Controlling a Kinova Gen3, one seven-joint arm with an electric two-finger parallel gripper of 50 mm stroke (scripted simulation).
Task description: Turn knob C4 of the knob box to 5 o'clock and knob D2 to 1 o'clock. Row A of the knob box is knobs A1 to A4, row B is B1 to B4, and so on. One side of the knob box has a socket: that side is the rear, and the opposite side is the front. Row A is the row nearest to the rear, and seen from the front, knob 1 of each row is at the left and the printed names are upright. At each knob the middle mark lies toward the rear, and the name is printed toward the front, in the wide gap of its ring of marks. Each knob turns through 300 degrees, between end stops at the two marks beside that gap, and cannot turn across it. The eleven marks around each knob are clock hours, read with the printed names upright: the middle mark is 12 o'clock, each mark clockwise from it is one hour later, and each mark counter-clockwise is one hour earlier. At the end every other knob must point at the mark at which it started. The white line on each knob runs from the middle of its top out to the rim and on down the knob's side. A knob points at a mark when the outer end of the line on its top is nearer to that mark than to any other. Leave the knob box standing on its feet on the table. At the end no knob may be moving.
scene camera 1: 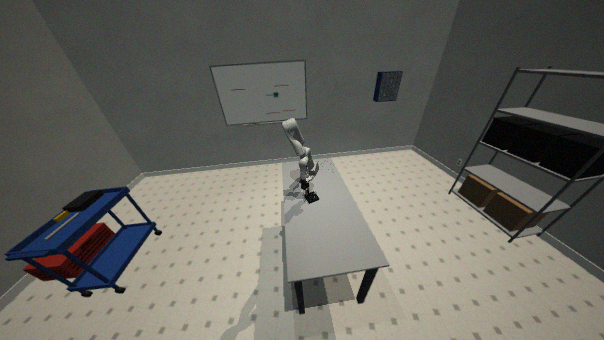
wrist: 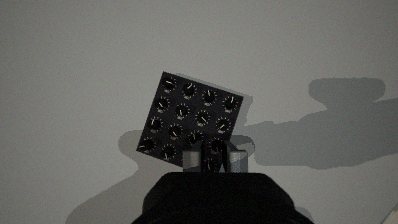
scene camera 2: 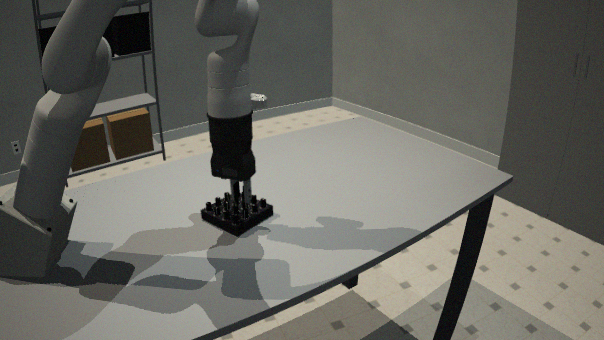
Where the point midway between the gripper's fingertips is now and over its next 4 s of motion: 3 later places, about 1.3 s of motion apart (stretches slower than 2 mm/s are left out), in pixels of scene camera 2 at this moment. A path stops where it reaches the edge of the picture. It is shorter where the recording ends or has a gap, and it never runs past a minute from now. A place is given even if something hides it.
My gripper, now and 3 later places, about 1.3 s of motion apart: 241, 199; 231, 191; 215, 187; 217, 203
